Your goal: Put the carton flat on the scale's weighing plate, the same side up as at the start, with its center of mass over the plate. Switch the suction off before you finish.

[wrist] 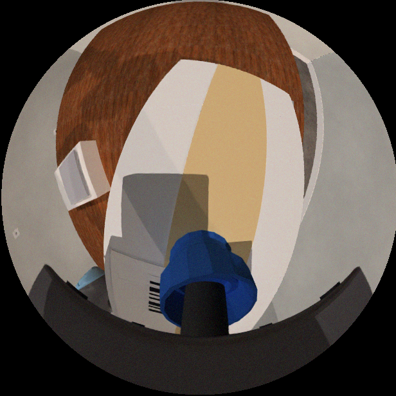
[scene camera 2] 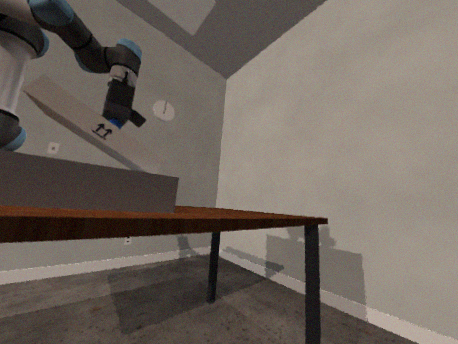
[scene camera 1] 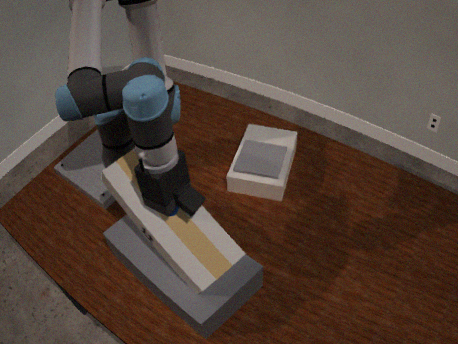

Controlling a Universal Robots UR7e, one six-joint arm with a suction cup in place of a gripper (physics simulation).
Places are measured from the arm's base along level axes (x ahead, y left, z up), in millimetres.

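Pixels of known places: hand, its tool point: (scene camera 1: 172, 212).
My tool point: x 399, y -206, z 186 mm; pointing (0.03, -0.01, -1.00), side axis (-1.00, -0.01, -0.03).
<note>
For each thing: its top centre in the pictures, then the offset to it from my tool point.
- scale, centre of its top: (scene camera 1: 264, 148) 2 mm back, 408 mm left, 142 mm down
- grey block, centre of its top: (scene camera 1: 176, 250) (scene camera 2: 104, 171) 1 mm ahead, 20 mm right, 121 mm down
The long white carton (scene camera 1: 192, 239) (scene camera 2: 75, 111) (wrist: 227, 150) with a tan tape strip hangs steeply tilted from my suction gripper (scene camera 1: 172, 211) (scene camera 2: 116, 123) (wrist: 207, 280). The blue cup is on its taped top face and looks bent in the wrist view. The carton's end near the arm's base is raised. Its other end is low over the grey block; whether it touches the block is hidden. The scale (scene camera 1: 254, 188) (wrist: 95, 160) stands apart from the carton, with its grey weighing plate (scene camera 1: 261, 159) (wrist: 79, 180) facing up and bare.
The grey block (scene camera 1: 150, 272) (scene camera 2: 90, 187) lies under the carton near the edge of the wooden table (scene camera 1: 320, 260) (scene camera 2: 240, 222) (wrist: 200, 30). The arm's grey base plate (scene camera 1: 82, 172) is behind the carton's raised end. Walls stand behind the table.
</note>
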